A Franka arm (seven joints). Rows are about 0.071 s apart.
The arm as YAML. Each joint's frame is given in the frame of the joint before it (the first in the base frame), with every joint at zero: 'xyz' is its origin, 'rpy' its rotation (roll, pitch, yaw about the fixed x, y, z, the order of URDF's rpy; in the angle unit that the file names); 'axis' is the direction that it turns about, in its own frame. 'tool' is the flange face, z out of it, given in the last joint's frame.
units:
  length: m
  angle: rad
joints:
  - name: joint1
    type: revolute
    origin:
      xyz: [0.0, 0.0, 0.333]
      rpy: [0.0, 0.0, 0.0]
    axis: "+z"
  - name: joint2
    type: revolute
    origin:
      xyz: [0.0, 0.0, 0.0]
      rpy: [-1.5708, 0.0, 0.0]
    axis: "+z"
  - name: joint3
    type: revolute
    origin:
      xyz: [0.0, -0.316, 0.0]
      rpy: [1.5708, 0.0, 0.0]
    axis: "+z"
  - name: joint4
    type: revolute
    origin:
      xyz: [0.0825, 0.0, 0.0]
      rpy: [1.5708, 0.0, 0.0]
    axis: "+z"
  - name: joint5
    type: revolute
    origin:
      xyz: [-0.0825, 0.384, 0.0]
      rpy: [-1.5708, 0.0, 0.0]
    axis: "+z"
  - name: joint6
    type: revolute
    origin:
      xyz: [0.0, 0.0, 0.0]
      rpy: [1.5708, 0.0, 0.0]
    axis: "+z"
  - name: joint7
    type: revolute
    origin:
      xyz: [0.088, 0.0, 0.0]
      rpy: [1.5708, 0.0, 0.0]
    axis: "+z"
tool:
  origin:
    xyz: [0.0, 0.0, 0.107]
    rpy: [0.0, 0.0, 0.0]
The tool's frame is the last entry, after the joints.
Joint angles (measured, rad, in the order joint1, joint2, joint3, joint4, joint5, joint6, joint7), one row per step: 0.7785, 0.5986, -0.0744, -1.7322, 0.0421, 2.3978, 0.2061; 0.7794, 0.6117, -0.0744, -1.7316, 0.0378, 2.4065, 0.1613; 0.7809, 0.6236, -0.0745, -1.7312, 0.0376, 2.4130, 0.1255; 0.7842, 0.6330, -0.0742, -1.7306, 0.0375, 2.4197, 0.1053; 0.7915, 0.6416, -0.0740, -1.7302, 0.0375, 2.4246, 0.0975; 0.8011, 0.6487, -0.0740, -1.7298, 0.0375, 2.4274, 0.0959; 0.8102, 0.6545, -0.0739, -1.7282, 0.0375, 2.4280, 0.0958; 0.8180, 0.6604, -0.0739, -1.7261, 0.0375, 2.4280, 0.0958; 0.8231, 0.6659, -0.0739, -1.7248, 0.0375, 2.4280, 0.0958; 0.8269, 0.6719, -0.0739, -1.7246, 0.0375, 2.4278, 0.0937
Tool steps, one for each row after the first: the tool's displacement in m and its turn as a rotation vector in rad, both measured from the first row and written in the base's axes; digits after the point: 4 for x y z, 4 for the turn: -0.0005, 0.0003, -0.0078, -0.0084, -0.0012, 0.0487; -0.0013, 0.0007, -0.0150, -0.0145, 0.0008, 0.0861; -0.0030, 0.0023, -0.0205, -0.0175, 0.0014, 0.1101; -0.0066, 0.0059, -0.0256, -0.0204, 0.0034, 0.1254; -0.0112, 0.0104, -0.0300, -0.0234, 0.0060, 0.1367; -0.0154, 0.0149, -0.0332, -0.0259, 0.0085, 0.1461; -0.0190, 0.0187, -0.0363, -0.0286, 0.0111, 0.1540; -0.0216, 0.0210, -0.0394, -0.0315, 0.0141, 0.1592; -0.0238, 0.0223, -0.0434, -0.0357, 0.0184, 0.1651
